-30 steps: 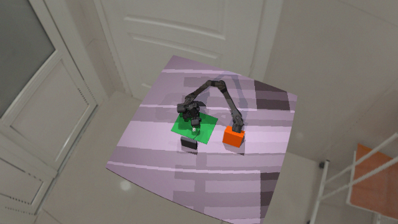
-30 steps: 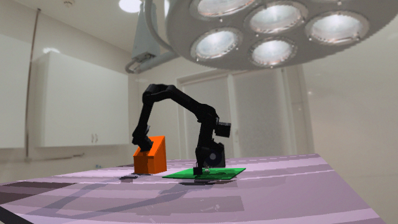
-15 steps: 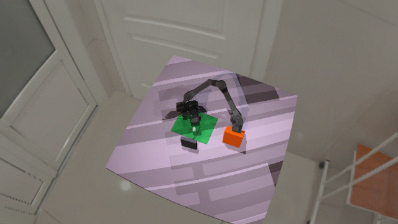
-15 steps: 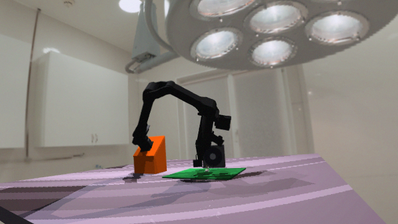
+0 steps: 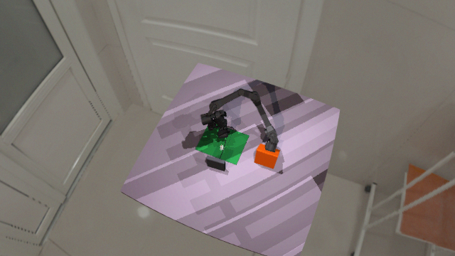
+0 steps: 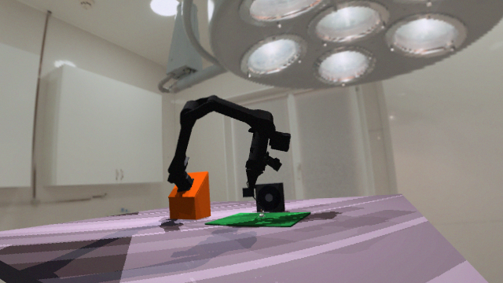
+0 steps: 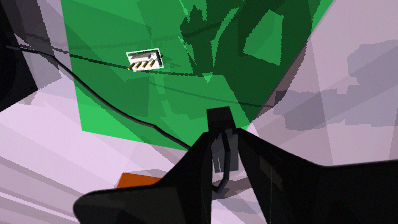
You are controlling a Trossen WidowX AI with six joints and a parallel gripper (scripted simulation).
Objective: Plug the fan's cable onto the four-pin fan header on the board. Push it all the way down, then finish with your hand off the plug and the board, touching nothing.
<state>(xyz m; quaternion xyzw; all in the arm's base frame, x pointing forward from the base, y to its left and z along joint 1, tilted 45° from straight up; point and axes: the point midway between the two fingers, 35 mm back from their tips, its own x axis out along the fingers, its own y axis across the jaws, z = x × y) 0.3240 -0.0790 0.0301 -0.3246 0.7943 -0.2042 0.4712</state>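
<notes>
Right now my gripper tip is 1 cm short of the white four-pin header, 8 cm to the right of it and 10 cm above it. From my gripper tip the other things lie so: black fan: 22 cm to the left, 5 cm below; fan plug: 1 cm behind; green board: 1 cm ahead, 4 cm to the left, 12 cm below.
</notes>
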